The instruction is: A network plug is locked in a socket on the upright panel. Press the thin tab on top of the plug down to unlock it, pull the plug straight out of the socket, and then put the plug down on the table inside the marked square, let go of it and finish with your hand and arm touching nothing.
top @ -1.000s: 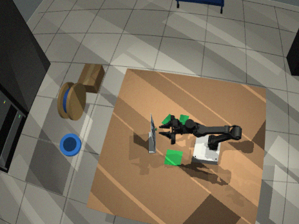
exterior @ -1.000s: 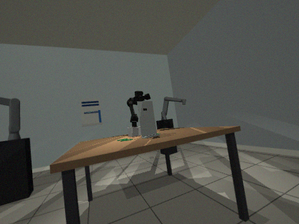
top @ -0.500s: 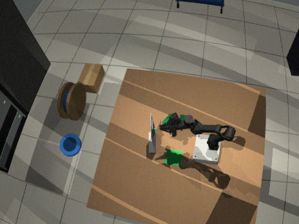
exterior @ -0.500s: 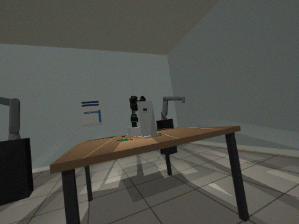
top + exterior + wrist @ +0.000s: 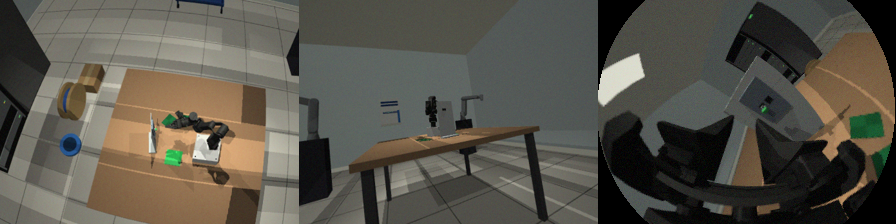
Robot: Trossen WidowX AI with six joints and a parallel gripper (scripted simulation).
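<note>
Now: gripper tip 8 cm short of the plug and 4 cm above it. The rest, counted from my gripper tip: grey upright panel 10 cm ahead, 14 cm below; green marked square 5 cm behind, 12 cm to the left, 29 cm below.
</note>
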